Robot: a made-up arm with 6 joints.
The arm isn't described. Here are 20 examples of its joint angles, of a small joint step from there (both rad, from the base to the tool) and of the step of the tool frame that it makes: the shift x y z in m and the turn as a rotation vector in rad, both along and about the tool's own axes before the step.
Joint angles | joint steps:
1: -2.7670 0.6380 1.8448 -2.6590 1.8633 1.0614 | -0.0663 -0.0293 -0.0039 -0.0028 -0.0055 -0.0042
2: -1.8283 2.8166 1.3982 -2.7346 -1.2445 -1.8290 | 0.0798 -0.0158 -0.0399 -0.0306 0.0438 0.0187
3: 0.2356 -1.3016 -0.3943 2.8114 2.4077 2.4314 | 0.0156 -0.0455 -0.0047 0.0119 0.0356 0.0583
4: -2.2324 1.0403 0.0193 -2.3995 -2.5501 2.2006 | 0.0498 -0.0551 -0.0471 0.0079 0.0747 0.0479
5: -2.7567 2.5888 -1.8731 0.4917 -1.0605 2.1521 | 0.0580 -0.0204 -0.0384 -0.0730 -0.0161 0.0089
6: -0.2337 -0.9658 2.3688 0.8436 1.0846 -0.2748 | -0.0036 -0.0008 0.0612 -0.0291 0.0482 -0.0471
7: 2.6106 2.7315 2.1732 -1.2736 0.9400 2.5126 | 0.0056 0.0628 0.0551 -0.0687 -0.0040 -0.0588
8: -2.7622 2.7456 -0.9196 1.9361 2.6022 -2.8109 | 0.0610 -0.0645 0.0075 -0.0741 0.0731 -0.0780
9: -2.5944 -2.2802 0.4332 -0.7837 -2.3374 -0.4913 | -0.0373 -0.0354 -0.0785 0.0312 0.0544 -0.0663
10: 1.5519 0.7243 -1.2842 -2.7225 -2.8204 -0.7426 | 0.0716 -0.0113 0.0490 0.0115 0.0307 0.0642
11: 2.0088 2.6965 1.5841 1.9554 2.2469 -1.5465 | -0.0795 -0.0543 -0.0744 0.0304 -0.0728 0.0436
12: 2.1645 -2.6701 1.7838 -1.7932 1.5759 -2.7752 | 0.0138 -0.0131 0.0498 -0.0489 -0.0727 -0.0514
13: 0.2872 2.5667 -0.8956 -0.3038 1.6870 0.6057 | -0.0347 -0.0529 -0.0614 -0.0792 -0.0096 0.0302
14: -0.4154 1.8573 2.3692 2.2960 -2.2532 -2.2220 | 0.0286 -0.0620 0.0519 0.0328 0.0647 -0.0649
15: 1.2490 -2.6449 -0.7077 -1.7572 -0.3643 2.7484 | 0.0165 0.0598 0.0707 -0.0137 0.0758 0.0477
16: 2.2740 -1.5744 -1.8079 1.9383 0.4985 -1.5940 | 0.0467 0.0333 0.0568 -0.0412 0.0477 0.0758
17: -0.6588 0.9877 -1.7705 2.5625 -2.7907 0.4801 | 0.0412 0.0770 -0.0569 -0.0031 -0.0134 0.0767
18: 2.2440 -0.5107 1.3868 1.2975 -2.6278 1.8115 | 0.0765 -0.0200 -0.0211 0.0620 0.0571 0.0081
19: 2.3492 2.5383 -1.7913 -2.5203 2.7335 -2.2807 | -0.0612 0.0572 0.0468 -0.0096 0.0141 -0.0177
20: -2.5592 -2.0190 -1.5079 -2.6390 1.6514 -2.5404 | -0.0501 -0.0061 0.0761 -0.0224 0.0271 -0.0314
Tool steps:
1: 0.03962 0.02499 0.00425 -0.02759 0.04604 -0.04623
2: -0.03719 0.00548 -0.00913 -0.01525 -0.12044 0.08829
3: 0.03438 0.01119 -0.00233 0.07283 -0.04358 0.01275
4: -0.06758 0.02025 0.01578 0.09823 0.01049 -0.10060
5: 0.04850 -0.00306 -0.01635 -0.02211 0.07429 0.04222
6: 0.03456 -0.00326 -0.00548 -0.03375 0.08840 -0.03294
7: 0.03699 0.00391 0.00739 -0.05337 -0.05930 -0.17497
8: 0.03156 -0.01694 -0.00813 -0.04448 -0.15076 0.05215
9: 0.05738 0.01462 0.03675 -0.02212 -0.07294 -0.12329
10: 0.02302 0.00023 -0.02027 0.01781 0.06775 -0.01797
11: -0.02566 0.01961 0.05171 -0.06478 -0.03208 -0.03824
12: 0.00902 -0.01014 0.00167 -0.08468 0.04265 -0.07655
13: -0.05991 -0.05645 -0.01358 0.09867 -0.08458 0.10509
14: 0.02197 0.02921 0.00438 -0.06834 -0.04500 -0.01660
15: 0.06624 -0.07076 -0.03811 0.13529 0.06498 -0.02134
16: 0.02042 -0.01104 -0.05568 -0.05052 0.11243 0.04114
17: -0.01278 0.00492 0.05097 0.04311 -0.03111 0.05383
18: 0.00795 -0.01325 0.01844 0.08623 -0.10534 -0.08104
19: -0.00770 -0.01472 0.03939 -0.08043 0.08619 0.00534
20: -0.00599 -0.00605 -0.02879 -0.01630 -0.00258 -0.08662
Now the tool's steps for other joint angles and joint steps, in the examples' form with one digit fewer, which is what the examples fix.
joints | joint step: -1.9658 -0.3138 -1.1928 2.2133 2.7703 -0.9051 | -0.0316 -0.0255 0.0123 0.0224 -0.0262 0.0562
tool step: -0.0053 -0.0217 0.0059 0.0091 -0.0008 0.0429
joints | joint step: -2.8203 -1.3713 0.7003 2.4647 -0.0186 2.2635 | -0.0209 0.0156 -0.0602 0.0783 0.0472 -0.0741
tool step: -0.0088 -0.0287 0.0191 0.0775 -0.0145 -0.0496
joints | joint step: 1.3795 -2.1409 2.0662 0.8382 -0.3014 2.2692 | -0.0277 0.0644 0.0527 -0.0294 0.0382 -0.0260
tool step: -0.0211 -0.0400 0.0498 0.0465 -0.1265 -0.1055
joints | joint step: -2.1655 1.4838 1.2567 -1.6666 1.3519 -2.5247 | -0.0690 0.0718 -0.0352 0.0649 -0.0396 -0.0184
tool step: 0.0516 -0.0395 0.0555 0.1101 -0.0244 -0.0787
